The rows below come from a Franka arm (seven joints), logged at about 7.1 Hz.
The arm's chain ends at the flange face. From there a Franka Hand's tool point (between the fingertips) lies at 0.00 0.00 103.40 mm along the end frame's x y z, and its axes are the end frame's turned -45 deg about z.
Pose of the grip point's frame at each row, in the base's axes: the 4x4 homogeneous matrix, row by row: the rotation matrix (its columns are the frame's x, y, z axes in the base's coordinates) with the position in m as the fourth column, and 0 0 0 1 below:
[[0.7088 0.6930 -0.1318 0.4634], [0.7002 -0.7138 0.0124 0.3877], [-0.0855 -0.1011 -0.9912 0.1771], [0 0 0 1]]
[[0.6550 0.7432 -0.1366 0.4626], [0.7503 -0.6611 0.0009 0.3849], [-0.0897 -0.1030 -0.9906 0.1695], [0 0 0 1]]
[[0.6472 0.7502 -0.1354 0.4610], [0.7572 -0.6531 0.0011 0.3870], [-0.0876 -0.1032 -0.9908 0.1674], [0 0 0 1]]
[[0.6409 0.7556 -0.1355 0.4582], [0.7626 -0.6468 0.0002 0.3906], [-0.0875 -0.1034 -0.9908 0.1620], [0 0 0 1]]
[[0.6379 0.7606 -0.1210 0.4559], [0.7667 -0.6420 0.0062 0.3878], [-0.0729 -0.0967 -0.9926 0.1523], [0 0 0 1]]
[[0.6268 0.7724 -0.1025 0.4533], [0.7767 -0.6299 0.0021 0.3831], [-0.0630 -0.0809 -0.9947 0.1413], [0 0 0 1]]
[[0.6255 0.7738 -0.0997 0.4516], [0.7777 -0.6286 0.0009 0.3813], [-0.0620 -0.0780 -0.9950 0.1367], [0 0 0 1]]
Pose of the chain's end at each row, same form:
[[0.9912 -0.0112 -0.1318 0.4770], [-0.0096 -0.9998 0.0124 0.3864], [-0.1319 -0.0110 -0.9912 0.2796], [0 0 0 1]]
[[0.9887 0.0624 -0.1366 0.4767], [0.0631 -0.9980 0.0009 0.3848], [-0.1363 -0.0094 -0.9906 0.2719], [0 0 0 1]]
[[0.9881 0.0728 -0.1354 0.4750], [0.0736 -0.9972 0.0011 0.3869], [-0.1349 -0.0110 -0.9908 0.2698], [0 0 0 1]]
[[0.9875 0.0811 -0.1355 0.4722], [0.0819 -0.9966 0.0002 0.3906], [-0.1350 -0.0112 -0.9908 0.2644], [0 0 0 1]]
[[0.9889 0.0868 -0.1210 0.4684], [0.0882 -0.9961 0.0062 0.3872], [-0.1199 -0.0168 -0.9926 0.2549], [0 0 0 1]]
[[0.9894 0.1030 -0.1025 0.4639], [0.1038 -0.9946 0.0021 0.3829], [-0.1018 -0.0127 -0.9947 0.2442], [0 0 0 1]]
[[0.9895 0.1049 -0.0997 0.4619], [0.1054 -0.9944 0.0009 0.3812], [-0.0990 -0.0113 -0.9950 0.2396], [0 0 0 1]]

